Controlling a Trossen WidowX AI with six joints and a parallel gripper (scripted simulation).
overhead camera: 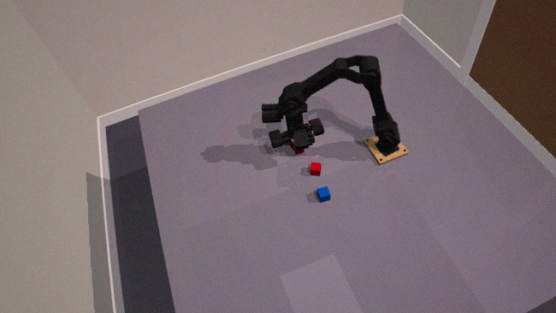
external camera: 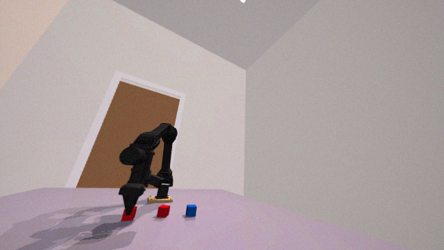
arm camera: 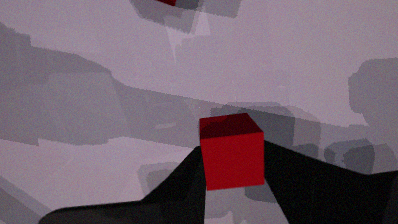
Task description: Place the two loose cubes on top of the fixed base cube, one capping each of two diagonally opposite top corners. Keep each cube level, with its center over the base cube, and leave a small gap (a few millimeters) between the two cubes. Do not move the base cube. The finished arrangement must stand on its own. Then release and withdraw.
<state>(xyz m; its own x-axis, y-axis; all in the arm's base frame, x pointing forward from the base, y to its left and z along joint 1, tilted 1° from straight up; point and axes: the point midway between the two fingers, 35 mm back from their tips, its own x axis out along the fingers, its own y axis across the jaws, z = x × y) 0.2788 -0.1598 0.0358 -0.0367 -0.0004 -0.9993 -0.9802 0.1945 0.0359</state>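
Now: gripper tip 220 mm to the right of the blue base cube and 20 mm short of it.
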